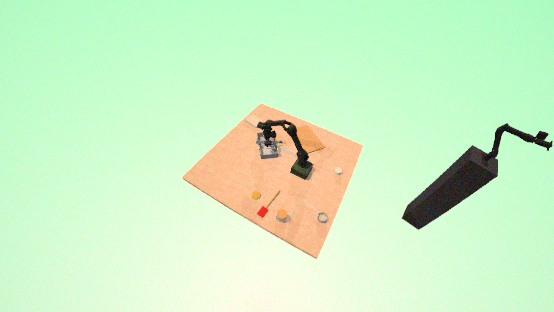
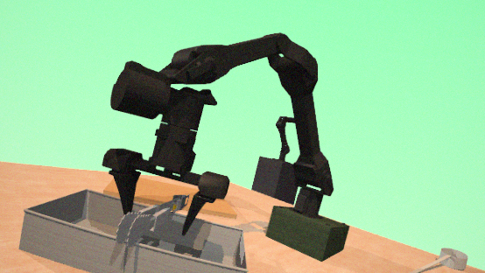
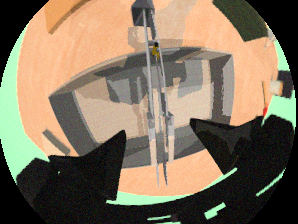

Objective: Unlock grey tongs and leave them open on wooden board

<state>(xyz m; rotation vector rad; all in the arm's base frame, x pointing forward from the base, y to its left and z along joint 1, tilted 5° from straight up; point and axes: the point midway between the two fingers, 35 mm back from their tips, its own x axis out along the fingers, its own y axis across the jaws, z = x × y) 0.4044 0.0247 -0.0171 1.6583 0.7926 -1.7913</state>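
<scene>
The grey roasting tin lies 30 mm below my gripper tip and 10 mm to the right of it. The rest, counted from my gripper tip: wooden board: 370 mm to the right, 210 mm behind, 50 mm below.
</scene>
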